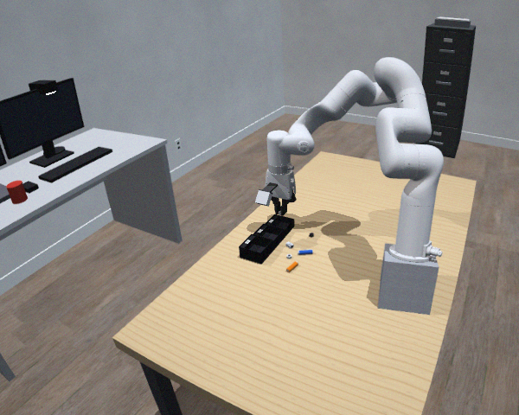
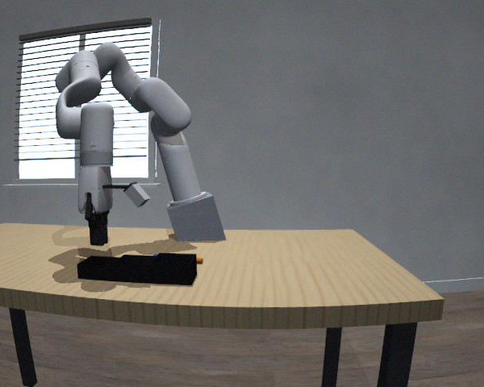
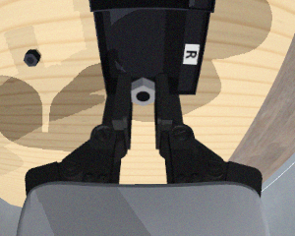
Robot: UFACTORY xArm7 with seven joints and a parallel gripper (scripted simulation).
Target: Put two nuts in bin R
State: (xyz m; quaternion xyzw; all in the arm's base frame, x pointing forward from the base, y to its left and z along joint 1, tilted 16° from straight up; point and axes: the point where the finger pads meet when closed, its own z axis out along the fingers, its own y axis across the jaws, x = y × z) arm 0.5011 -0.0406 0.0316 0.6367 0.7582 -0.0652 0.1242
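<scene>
The small black piece is 12 cm behind my hand, 3 cm to the right of it and 8 cm below it. From my hand the other things lie so: black bin 1 cm behind, 9 cm to the left, 7 cm below; then blue piece 16 cm behind, 8 cm to the left, 8 cm below; then orange piece 16 cm behind, 17 cm to the left, 8 cm below.
</scene>
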